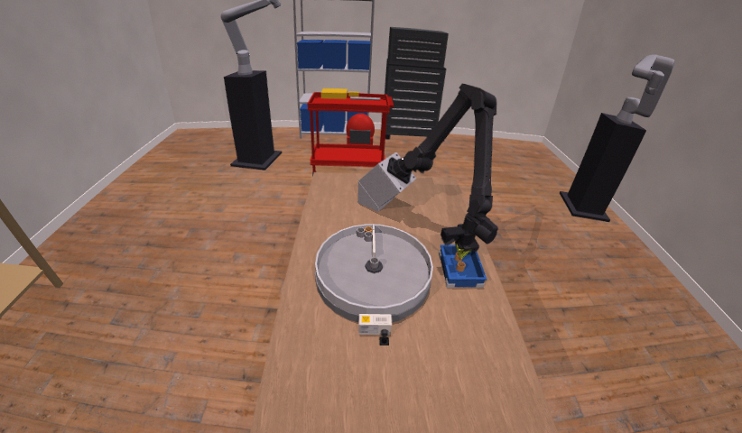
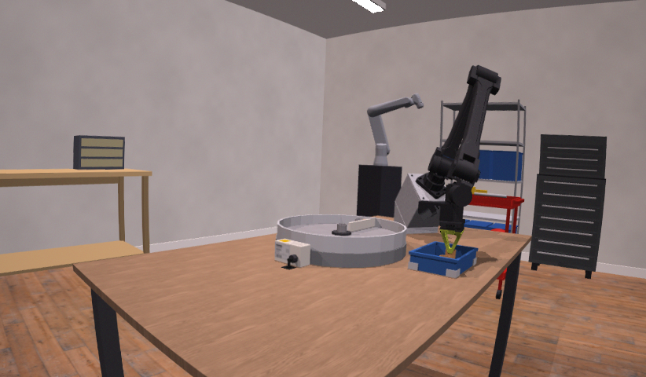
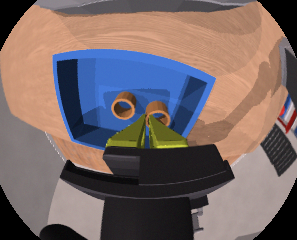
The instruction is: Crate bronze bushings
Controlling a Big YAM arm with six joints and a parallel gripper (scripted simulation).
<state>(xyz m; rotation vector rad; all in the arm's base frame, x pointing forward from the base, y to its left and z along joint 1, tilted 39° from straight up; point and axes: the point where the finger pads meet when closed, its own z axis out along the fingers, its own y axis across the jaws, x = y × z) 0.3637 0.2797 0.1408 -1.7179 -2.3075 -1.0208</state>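
Right now my hand is 4 cm short of the crate and 2 cm above it. Round my hand: turning table (33 cm to the right, 14 cm ahead, 1 cm above).
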